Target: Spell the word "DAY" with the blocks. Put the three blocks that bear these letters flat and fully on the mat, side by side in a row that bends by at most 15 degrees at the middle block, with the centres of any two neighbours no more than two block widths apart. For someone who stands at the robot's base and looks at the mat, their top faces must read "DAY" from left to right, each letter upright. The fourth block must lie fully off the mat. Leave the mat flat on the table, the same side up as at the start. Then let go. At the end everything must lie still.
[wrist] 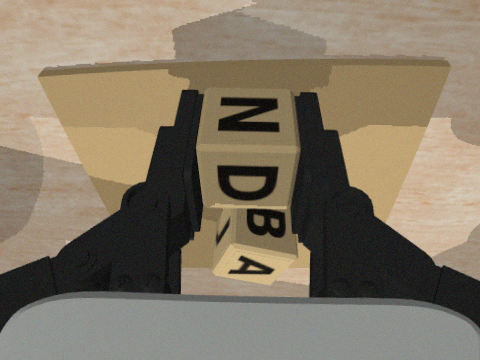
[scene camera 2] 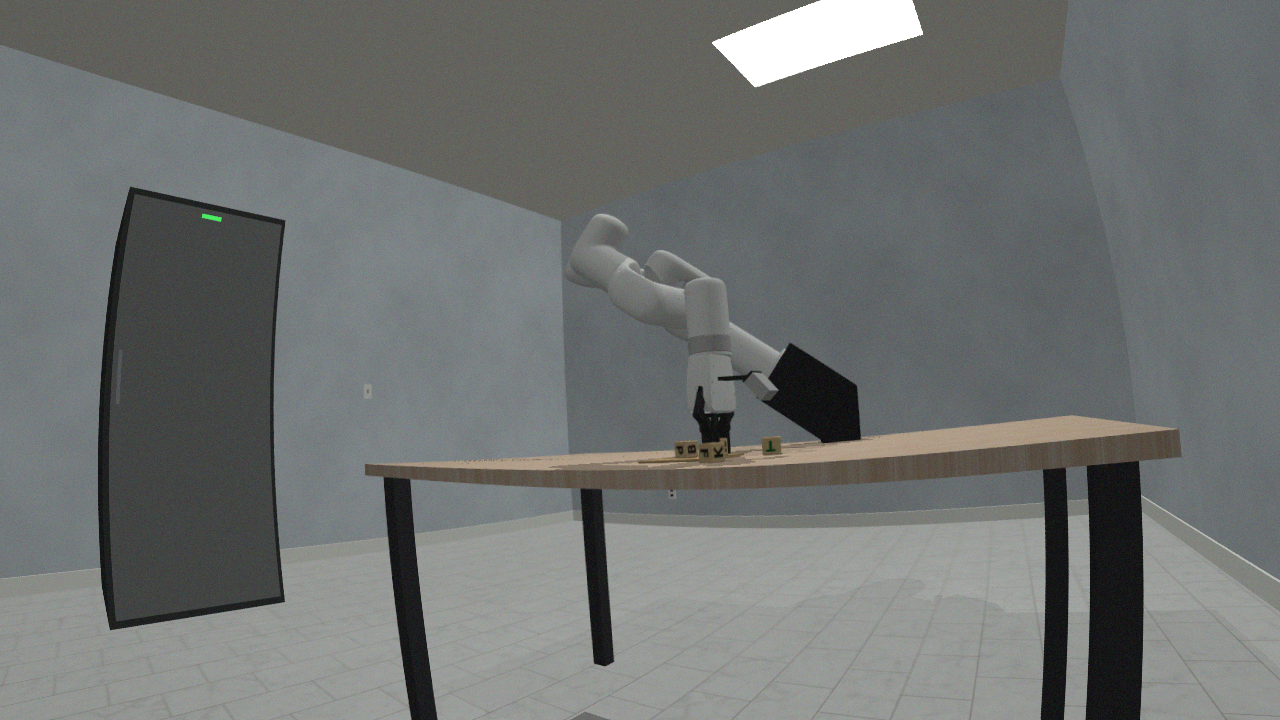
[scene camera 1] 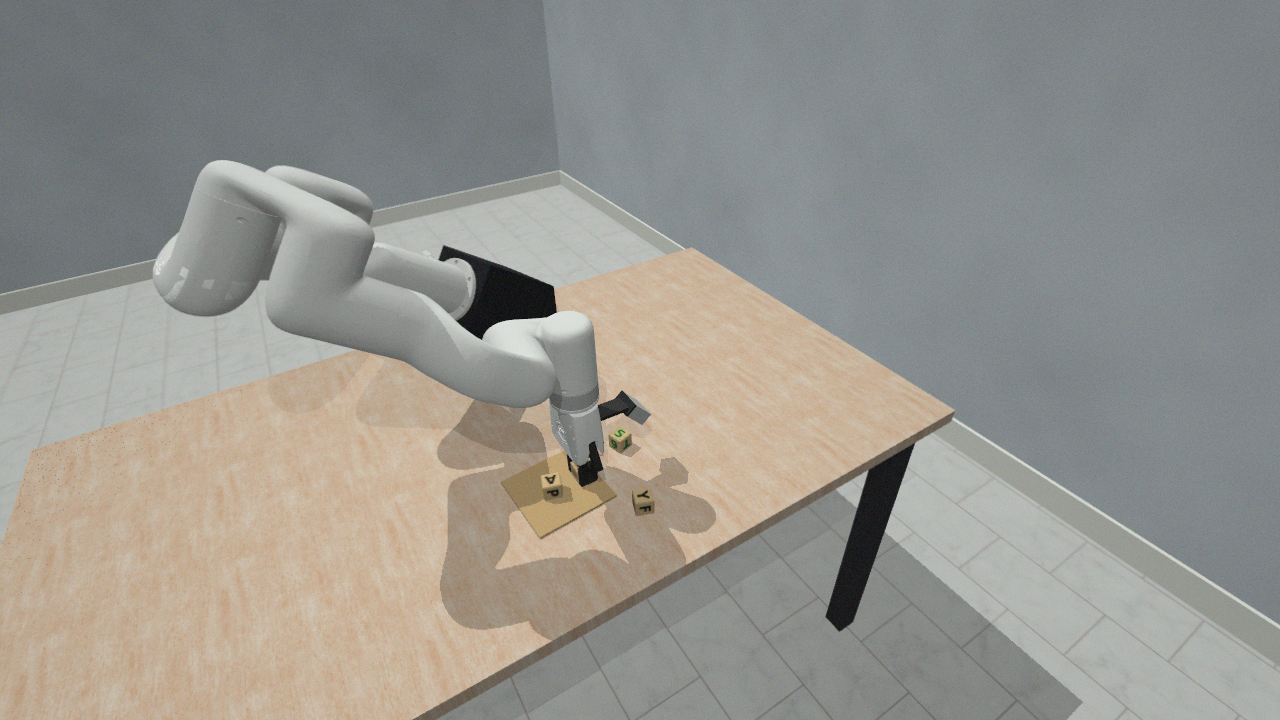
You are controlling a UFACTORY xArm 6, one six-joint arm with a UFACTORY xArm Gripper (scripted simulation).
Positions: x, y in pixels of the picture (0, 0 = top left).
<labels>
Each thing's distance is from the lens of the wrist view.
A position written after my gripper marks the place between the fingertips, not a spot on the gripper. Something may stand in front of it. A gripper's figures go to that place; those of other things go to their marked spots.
my gripper (wrist: 248, 122): 13 cm
D block (wrist: 248, 147): 10 cm
mat (wrist: 381, 108): 14 cm
The marked spots on the D block and the mat are 6 cm apart.
</labels>
